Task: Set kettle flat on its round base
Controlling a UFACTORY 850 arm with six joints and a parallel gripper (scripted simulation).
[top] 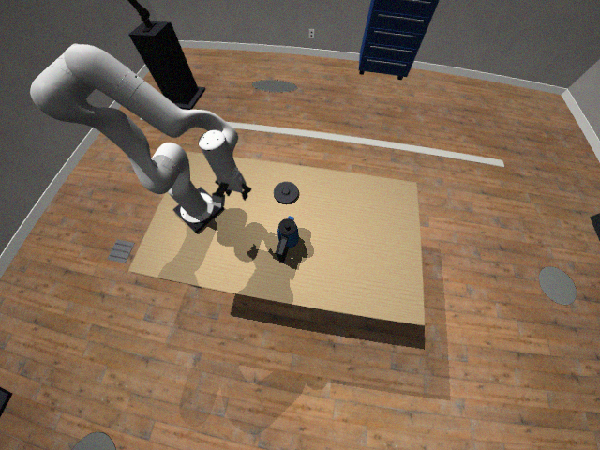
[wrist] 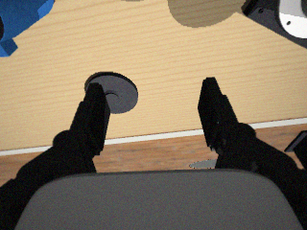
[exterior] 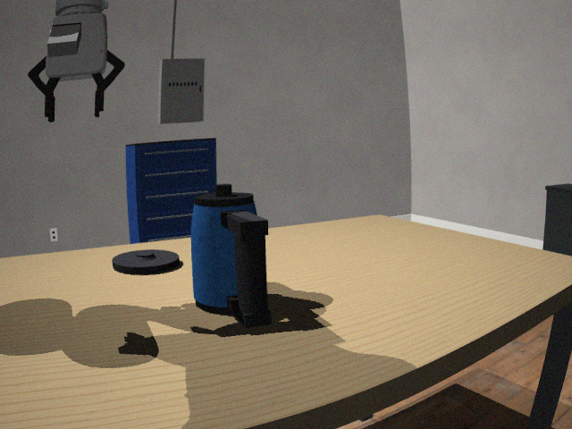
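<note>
Now: the blue kettle 23 cm ahead of my hand, 7 cm to the right of it and 22 cm below it. The rest, counted from my hand: round kettle base (14 cm ahead, 24 cm to the left, 30 cm below).
</note>
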